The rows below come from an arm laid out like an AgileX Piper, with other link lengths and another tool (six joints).
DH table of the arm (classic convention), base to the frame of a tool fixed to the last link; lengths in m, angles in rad. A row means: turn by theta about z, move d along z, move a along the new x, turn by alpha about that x. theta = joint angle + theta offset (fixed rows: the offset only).
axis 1: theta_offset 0, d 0.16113, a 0, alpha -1.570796
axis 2: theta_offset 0.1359, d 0, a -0.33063, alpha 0
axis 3: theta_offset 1.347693, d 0, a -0.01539, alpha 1.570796
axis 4: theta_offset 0, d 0.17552, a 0, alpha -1.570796
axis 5: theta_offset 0, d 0, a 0, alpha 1.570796
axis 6: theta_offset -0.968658, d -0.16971, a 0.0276, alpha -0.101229
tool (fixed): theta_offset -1.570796, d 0.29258, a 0, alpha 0
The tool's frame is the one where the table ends.
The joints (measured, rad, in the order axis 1, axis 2, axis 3, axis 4, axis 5, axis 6), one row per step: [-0.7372, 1.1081, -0.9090, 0.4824, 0.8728, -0.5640]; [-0.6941, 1.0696, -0.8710, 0.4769, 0.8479, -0.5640]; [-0.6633, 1.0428, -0.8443, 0.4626, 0.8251, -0.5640]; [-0.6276, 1.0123, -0.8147, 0.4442, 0.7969, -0.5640]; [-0.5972, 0.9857, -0.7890, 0.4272, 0.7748, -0.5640]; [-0.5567, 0.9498, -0.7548, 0.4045, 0.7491, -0.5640]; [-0.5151, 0.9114, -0.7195, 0.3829, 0.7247, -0.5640]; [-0.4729, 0.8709, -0.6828, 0.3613, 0.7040, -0.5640]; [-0.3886, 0.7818, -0.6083, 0.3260, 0.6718, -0.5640]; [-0.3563, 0.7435, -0.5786, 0.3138, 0.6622, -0.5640]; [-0.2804, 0.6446, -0.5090, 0.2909, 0.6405, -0.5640]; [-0.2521, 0.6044, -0.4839, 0.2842, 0.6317, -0.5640]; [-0.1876, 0.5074, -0.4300, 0.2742, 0.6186, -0.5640]
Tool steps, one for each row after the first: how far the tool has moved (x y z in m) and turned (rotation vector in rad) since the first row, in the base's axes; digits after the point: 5 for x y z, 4 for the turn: [-0.00552, 0.00925, -0.00344, -0.0199, -0.0126, 0.0323]; [-0.00997, 0.01399, -0.00617, -0.0447, -0.0187, 0.0545]; [-0.01507, 0.01856, -0.00919, -0.0762, -0.0276, 0.0801]; [-0.01989, 0.02224, -0.01205, -0.1028, -0.0342, 0.1032]; [-0.02676, 0.02693, -0.01616, -0.1363, -0.0424, 0.1360]; [-0.03420, 0.03151, -0.02062, -0.1687, -0.0531, 0.1705]; [-0.04244, 0.03590, -0.02576, -0.1991, -0.0634, 0.2074]; [-0.06054, 0.04410, -0.03746, -0.2510, -0.0913, 0.2832]; [-0.06825, 0.04684, -0.04270, -0.2694, -0.1045, 0.3127]; [-0.08679, 0.05195, -0.05612, -0.3099, -0.1482, 0.3801]; [-0.09359, 0.05325, -0.06134, -0.3249, -0.1705, 0.4038]; [-0.10898, 0.05541, -0.07404, -0.3526, -0.2275, 0.4580]
